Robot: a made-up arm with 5 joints. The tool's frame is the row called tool.
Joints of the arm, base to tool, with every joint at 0 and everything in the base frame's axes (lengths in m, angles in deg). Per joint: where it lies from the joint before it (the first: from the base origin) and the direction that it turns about. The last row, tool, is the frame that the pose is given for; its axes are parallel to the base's.
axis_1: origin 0 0 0.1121 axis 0 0 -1
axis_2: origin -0.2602 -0.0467 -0.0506 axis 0 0 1
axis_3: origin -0.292 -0.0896 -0.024 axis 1 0 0
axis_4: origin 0.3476 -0.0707 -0.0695 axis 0 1 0
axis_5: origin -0.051 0.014 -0.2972 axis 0 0 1
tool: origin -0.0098 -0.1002 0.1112
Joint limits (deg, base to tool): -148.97..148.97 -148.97..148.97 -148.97..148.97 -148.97..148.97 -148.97..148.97
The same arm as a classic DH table. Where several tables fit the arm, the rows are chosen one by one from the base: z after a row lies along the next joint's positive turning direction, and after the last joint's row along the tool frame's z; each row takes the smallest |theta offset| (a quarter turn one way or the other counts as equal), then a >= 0, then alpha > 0; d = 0 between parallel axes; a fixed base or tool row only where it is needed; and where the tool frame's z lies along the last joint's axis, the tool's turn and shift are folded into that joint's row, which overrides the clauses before.
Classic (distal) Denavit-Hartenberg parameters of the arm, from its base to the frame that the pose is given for. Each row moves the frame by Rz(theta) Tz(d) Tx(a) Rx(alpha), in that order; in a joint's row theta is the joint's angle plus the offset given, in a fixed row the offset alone. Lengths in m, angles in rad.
base (fixed): d 0; theta0 0; a 0; alpha 3.1416
axis_1: d 0; theta0 -0.1776; a -0.2644; alpha 3.1416
axis_2: d 0.0375; theta0 1.3932; a -0.0896; alpha 1.5708
axis_3: d 0.0556; theta0 -1.5708; a 0.0695; alpha -1.5708
axis_4: d -0.0567; theta0 1.5708; a 0.051; alpha -1.5708
axis_5: d 0; theta0 1.4733; a 0.1007; alpha 0
tool (fixed): d -0.186; theta0 1.6683; a 0; alpha 0
Joint limits (rad, base to tool): -2.6..2.6 -2.6..2.6 -2.6..2.6 -2.6..2.6 -2.6..2.6

